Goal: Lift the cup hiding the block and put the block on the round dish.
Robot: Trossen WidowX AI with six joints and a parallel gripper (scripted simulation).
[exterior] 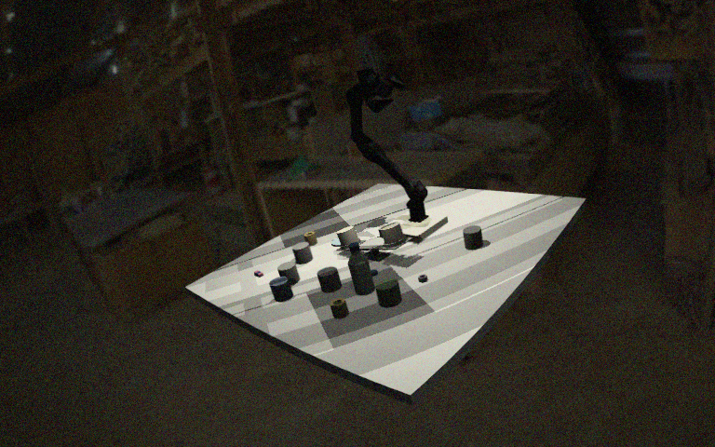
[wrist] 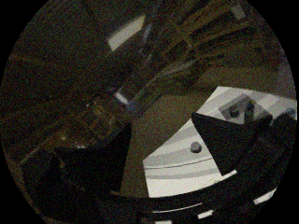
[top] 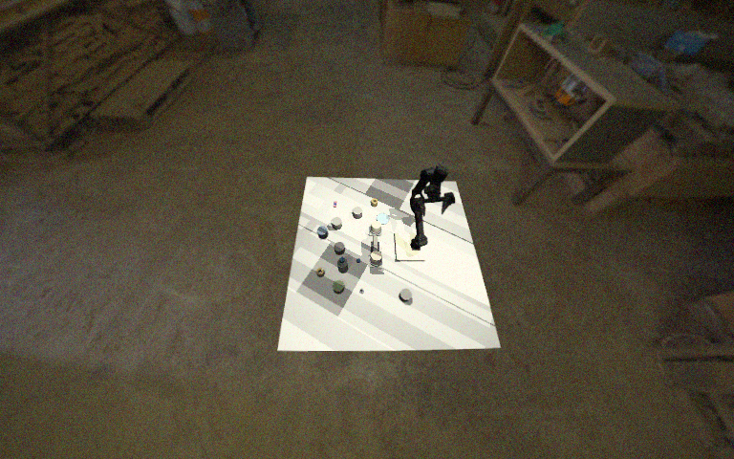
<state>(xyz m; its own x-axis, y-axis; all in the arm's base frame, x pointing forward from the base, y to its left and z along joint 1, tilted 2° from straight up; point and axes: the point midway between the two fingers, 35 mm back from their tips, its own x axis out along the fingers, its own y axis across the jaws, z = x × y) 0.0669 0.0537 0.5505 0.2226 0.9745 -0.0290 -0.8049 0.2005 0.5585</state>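
Now: gripper tip 520 mm above the cup, 260 mm to the left of it and 210 mm short of it. Also, from my gripper tip: tall bottle 470 mm below, 430 mm ahead, 50 mm to the left; pale blue round dish 580 mm below, 350 mm to the right, 150 mm ahead; teal block 540 mm below, 240 mm to the right, 210 mm ahead.
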